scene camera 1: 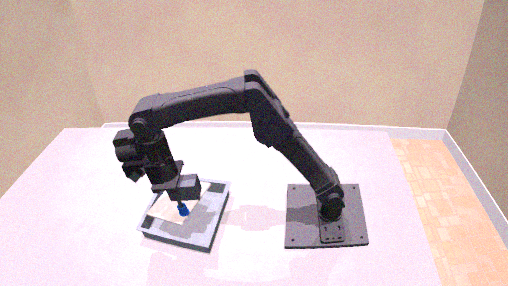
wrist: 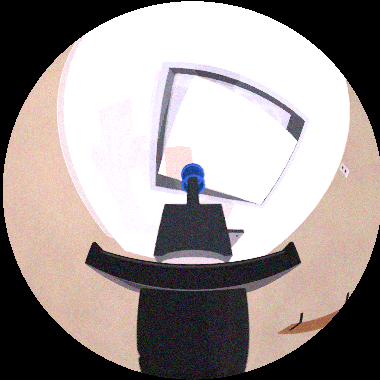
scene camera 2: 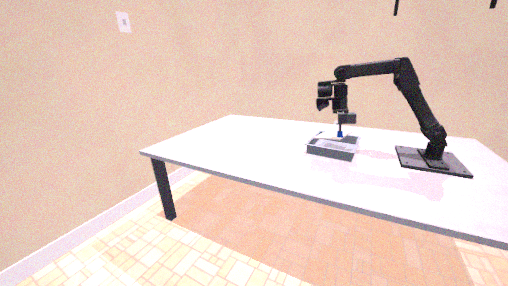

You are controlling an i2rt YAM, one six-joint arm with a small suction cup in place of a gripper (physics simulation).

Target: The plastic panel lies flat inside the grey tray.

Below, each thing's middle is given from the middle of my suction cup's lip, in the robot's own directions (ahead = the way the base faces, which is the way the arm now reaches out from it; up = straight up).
Now: the white plastic panel (scene camera 1: 164, 209) 3 cm ahead of my suction cup, 6 cm to the right of it and 2 cm below it. Also, from my suction cup: grey tray (scene camera 1: 198, 232) (3 cm ahead, 6 cm to the right, 7 cm below).
